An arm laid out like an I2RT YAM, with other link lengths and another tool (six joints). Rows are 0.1 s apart.
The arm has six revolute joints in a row. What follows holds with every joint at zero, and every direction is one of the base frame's.
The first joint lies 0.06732 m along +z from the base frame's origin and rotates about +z.
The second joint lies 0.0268 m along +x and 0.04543 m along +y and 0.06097 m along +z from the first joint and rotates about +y.
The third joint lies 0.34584 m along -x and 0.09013 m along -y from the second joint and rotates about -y.
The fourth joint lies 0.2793 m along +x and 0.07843 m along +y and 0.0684 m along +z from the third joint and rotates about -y.
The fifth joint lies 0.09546 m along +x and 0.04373 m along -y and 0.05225 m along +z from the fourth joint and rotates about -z.
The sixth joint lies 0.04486 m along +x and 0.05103 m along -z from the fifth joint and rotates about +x.
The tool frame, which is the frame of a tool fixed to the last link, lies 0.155 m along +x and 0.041 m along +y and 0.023 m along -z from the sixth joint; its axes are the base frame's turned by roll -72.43, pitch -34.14 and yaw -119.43 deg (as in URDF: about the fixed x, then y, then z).
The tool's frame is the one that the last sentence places.
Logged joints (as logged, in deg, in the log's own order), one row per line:
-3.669, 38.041, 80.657, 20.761, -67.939, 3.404
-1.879, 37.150, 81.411, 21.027, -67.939, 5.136
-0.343, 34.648, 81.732, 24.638, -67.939, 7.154
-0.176, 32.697, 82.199, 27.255, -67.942, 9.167
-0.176, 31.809, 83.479, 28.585, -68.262, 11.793
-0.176, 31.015, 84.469, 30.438, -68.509, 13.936
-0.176, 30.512, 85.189, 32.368, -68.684, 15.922
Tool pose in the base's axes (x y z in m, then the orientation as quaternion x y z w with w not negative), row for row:
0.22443, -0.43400, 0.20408, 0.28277, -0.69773, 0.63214, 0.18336
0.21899, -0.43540, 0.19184, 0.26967, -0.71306, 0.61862, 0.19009
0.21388, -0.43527, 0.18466, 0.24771, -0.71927, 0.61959, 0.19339
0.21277, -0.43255, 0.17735, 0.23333, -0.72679, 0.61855, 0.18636
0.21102, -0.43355, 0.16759, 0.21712, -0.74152, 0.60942, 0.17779
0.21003, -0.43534, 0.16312, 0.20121, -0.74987, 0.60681, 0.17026
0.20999, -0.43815, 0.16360, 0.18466, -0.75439, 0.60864, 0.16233
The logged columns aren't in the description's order. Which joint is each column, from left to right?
Columns, left to right: joint 5, joint 3, joint 2, joint 4, joint 1, joint 6.
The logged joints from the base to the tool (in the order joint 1, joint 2, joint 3, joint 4, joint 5, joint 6), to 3 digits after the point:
-67.939, 80.657, 38.041, 20.761, -3.669, 3.404
-67.939, 81.411, 37.150, 21.027, -1.879, 5.136
-67.939, 81.732, 34.648, 24.638, -0.343, 7.154
-67.942, 82.199, 32.697, 27.255, -0.176, 9.167
-68.262, 83.479, 31.809, 28.585, -0.176, 11.793
-68.509, 84.469, 31.015, 30.438, -0.176, 13.936
-68.684, 85.189, 30.512, 32.368, -0.176, 15.922

